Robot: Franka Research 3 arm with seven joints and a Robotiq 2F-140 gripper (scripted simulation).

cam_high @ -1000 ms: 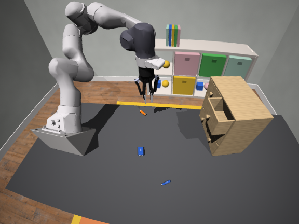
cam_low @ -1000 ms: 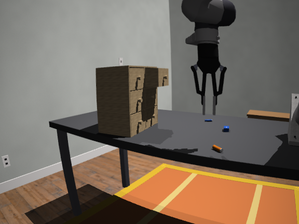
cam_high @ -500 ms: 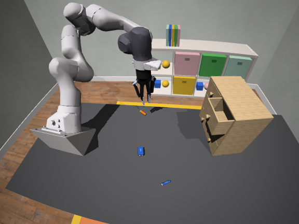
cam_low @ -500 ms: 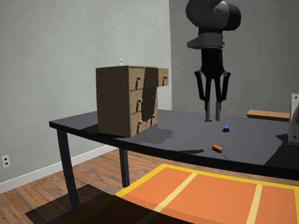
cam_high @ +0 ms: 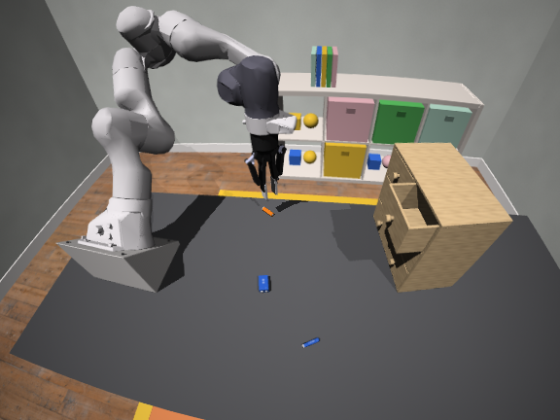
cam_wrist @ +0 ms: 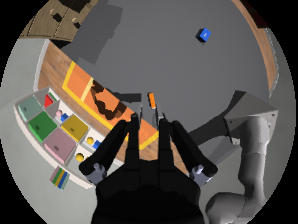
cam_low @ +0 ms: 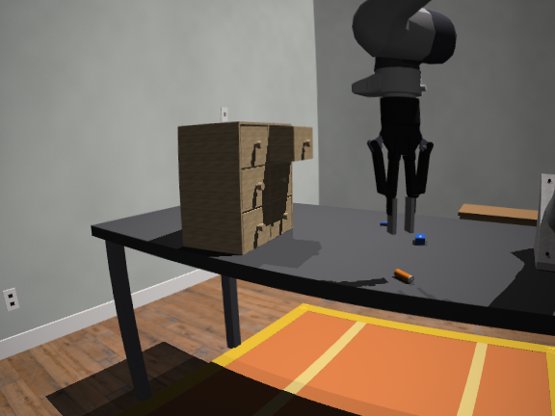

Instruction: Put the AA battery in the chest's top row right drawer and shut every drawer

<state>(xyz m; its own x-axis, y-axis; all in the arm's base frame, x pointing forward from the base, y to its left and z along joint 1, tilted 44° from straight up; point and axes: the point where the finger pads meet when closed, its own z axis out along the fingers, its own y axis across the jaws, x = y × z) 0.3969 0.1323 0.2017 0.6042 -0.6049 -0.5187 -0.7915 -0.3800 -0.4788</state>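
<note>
The orange AA battery is 12 cm below my hand and 2 cm behind it. Also, from my hand: blue block-shaped battery (29 cm to the right, 12 cm below); thin blue cylinder (44 cm to the right, 14 cm ahead, 12 cm below).
</note>
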